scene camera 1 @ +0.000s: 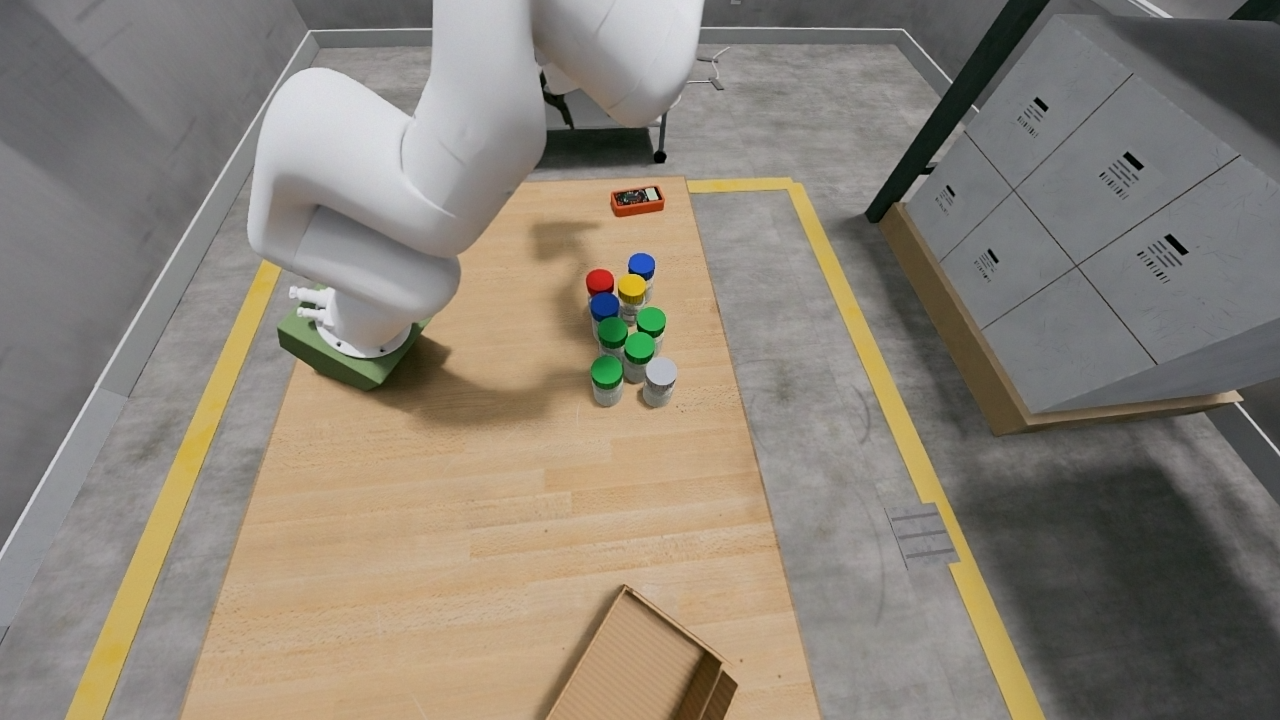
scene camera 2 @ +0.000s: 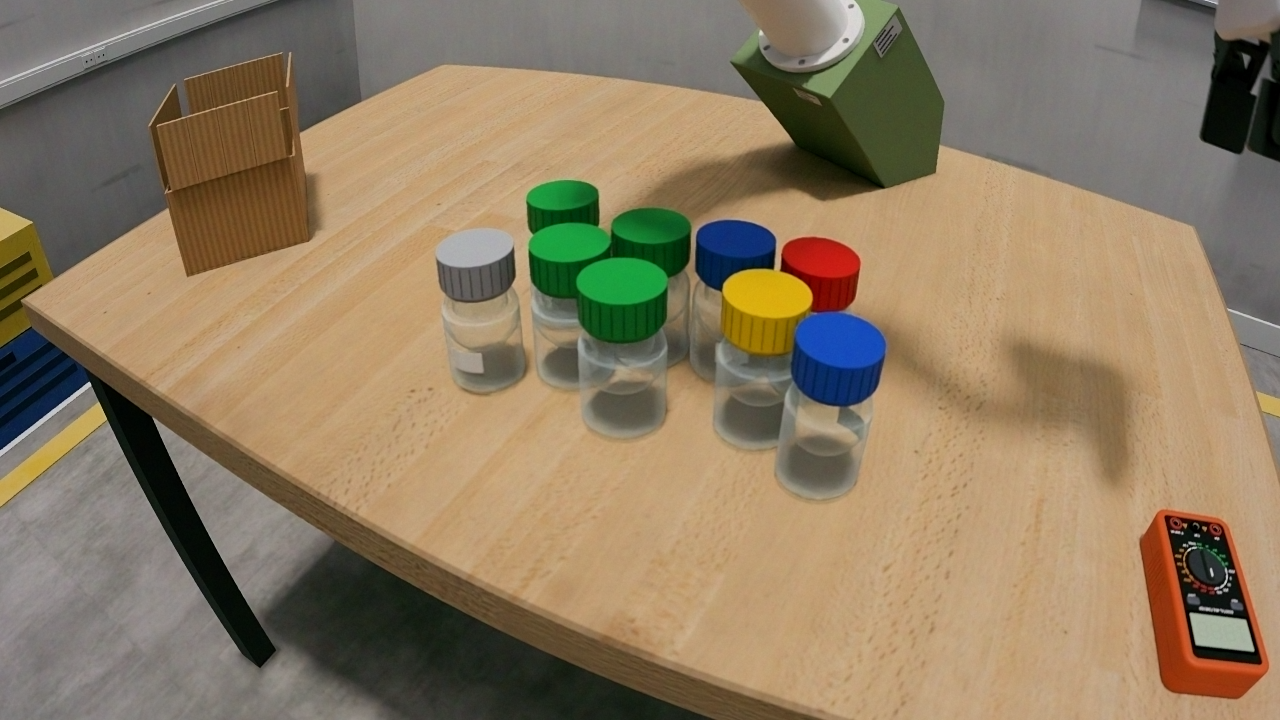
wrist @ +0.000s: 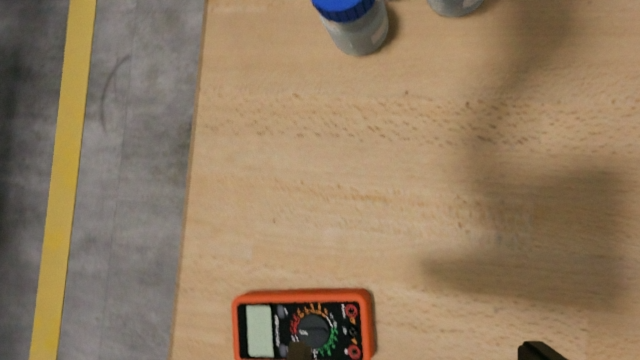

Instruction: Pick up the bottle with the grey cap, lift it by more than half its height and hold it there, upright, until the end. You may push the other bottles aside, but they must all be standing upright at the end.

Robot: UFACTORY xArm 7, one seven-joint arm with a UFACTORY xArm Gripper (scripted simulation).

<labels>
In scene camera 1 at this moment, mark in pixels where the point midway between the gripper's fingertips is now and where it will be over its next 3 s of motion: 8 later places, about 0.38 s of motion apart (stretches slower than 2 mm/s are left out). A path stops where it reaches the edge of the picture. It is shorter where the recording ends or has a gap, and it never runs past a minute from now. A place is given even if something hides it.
My gripper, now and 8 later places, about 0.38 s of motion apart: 591,120; 612,126; 628,137; 639,154; 642,175; 640,188; 640,189; 642,194; 649,205
</labels>
